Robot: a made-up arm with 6 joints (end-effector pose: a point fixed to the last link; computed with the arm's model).
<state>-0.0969 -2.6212 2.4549 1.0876 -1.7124 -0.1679</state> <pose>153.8 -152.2 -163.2 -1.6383 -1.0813 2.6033</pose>
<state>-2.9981 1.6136 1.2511 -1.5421 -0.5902 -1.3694</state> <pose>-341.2 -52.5 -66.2 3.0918 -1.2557 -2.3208</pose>
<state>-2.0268 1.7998 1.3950 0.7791 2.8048 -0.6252</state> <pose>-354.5 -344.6 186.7 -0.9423 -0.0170 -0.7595</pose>
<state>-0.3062 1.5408 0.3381 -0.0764 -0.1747 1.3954</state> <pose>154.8 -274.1 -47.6 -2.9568 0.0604 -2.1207</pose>
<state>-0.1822 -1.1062 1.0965 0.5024 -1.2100 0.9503</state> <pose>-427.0 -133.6 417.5 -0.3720 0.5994 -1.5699</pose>
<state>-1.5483 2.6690 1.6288 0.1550 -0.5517 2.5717</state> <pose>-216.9 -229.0 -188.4 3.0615 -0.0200 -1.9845</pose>
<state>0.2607 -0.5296 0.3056 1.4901 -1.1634 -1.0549</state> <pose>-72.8 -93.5 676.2 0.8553 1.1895 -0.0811</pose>
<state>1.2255 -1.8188 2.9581 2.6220 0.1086 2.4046</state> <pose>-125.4 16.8 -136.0 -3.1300 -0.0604 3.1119</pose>
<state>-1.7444 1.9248 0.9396 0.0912 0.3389 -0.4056</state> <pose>-260.2 -272.8 -80.9 2.7235 0.8502 0.9012</pose>
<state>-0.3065 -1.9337 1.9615 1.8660 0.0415 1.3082</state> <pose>-219.5 63.7 -232.5 -3.0661 0.8274 -0.2580</pose>
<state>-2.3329 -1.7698 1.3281 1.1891 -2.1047 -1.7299</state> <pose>243.7 420.5 -41.9 0.2535 -1.2577 -0.4488</pose>
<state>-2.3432 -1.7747 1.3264 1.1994 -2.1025 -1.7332</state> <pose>248.8 416.2 -44.6 0.2201 -1.2669 -0.4288</pose>
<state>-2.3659 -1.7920 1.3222 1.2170 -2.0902 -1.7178</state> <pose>258.0 406.1 -52.8 0.1934 -1.2739 -0.4426</pose>
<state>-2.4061 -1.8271 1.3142 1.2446 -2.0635 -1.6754</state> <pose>272.1 387.2 -68.4 0.1825 -1.2797 -0.5100</pose>
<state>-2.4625 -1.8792 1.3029 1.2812 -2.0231 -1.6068</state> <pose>288.6 359.1 -90.6 0.1935 -1.2875 -0.6337</pose>
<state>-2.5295 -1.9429 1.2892 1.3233 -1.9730 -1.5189</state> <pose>303.6 324.0 -116.5 0.2357 -1.3002 -0.8103</pose>
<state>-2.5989 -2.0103 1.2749 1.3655 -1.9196 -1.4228</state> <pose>313.6 286.5 -142.5 0.3162 -1.3171 -1.0283</pose>
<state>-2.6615 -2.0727 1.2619 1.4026 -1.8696 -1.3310</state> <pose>317.7 252.0 -165.1 0.4331 -1.3334 -1.2673</pose>
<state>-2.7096 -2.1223 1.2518 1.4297 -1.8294 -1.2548</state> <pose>317.4 225.6 -182.0 0.5639 -1.3426 -1.4912</pose>
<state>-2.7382 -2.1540 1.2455 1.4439 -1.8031 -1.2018</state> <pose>315.2 210.1 -192.3 0.6695 -1.3421 -1.6543</pose>
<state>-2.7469 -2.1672 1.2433 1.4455 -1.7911 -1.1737</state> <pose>313.0 205.4 -196.3 0.7235 -1.3343 -1.7315</pose>
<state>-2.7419 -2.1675 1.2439 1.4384 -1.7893 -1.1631</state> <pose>311.2 208.1 -196.1 0.7372 -1.3224 -1.7454</pose>
